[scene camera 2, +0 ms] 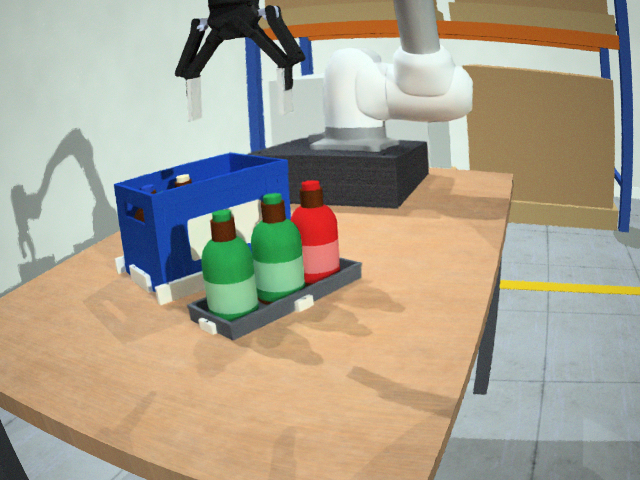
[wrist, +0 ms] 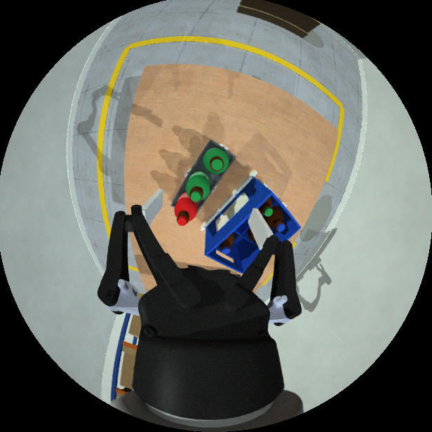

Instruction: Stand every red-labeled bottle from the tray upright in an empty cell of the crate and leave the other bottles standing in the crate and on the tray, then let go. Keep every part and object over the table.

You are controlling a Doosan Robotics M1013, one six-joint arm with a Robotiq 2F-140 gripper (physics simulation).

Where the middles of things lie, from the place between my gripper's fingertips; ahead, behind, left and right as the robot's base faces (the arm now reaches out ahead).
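Red-labeled bottle [scene camera 2: 316,222]: 4 cm to the left of my hand, 13 cm behind, 20 cm below.
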